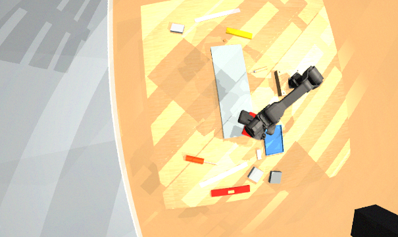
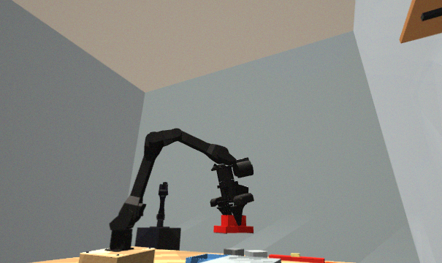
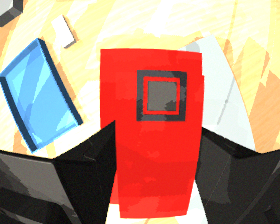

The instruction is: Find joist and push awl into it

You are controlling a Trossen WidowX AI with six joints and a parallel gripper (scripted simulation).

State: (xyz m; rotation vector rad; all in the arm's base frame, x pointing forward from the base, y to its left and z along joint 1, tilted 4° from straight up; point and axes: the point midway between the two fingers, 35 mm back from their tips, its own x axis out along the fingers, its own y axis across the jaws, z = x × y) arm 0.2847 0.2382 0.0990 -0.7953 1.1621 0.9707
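My gripper tip is now 17 cm past the blue tray, 13 cm above it and 9 cm to the right of it. From my gripper tip the other things lie so: white piece: 17 cm to the left, 13 cm below, 8 cm behind; orange-handled screwdriver: 23 cm ahead, 19 cm to the left, 12 cm below; red stud finder: 2 cm above, 1 cm to the left.
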